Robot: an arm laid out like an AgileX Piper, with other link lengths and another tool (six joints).
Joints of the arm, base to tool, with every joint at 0 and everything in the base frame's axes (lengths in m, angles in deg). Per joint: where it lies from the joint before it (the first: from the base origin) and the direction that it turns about. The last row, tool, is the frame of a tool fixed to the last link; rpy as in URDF.
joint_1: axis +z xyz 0 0 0.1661
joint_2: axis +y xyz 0 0 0
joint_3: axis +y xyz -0.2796 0 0.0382
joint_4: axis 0.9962 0 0.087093 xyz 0.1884 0 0.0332
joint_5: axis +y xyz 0 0 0
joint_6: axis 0.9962 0 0.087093 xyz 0.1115 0 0.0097
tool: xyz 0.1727 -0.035 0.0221 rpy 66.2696 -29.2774 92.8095
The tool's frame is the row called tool.
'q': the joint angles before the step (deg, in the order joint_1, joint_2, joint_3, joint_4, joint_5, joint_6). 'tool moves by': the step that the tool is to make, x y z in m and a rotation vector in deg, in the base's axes. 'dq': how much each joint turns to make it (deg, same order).
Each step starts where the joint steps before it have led.
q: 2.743, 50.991, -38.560, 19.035, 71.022, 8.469
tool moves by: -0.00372, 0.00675, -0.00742, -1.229, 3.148, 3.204
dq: 8.875, 3.933, 0.000, -1.816, -2.403, 5.582
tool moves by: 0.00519, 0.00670, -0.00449, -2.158, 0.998, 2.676
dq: 9.620, 4.010, -0.844, -2.952, -3.482, 7.030
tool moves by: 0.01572, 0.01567, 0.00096, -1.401, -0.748, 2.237
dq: 8.715, 4.984, -2.807, -2.806, -3.677, 6.714
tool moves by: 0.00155, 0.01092, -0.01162, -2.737, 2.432, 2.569
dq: 5.869, 6.264, -1.005, -1.575, -2.335, 3.518
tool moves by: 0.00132, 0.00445, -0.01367, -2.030, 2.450, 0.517
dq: 1.469, 5.274, 0.000, -0.112, -2.225, 0.666
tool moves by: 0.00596, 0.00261, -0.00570, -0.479, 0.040, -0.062
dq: 0.103, 2.202, -0.037, -0.236, -1.869, 0.001
